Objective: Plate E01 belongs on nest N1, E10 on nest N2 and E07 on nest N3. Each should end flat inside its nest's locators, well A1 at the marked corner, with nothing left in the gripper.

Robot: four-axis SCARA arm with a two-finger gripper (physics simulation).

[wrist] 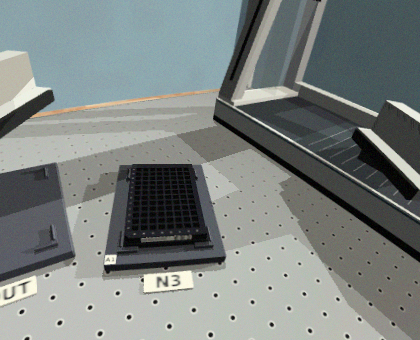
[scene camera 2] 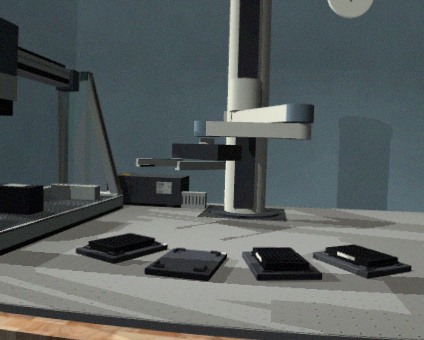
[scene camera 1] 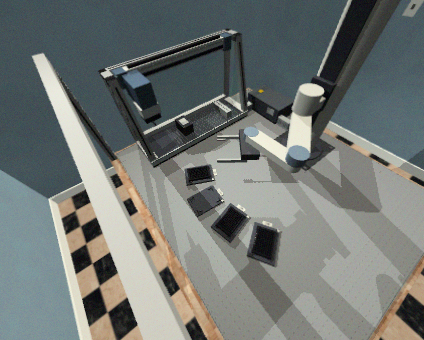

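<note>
My gripper is open and empty, high above the table. In the wrist view its fingers stand at the left and right edges. A black plate lies on nest N3 and looks flat between its locators. The A1 mark is at the nest's near left corner in the wrist view. Two more black plates, one beside the bare nest and one at the row's end, lie on nests. Plate names and the A1 wells are unreadable.
A bare nest labelled OUT, its first letter cut off, is beside N3. A framed gantry deck stands past N3. A dark box is near the arm's column.
</note>
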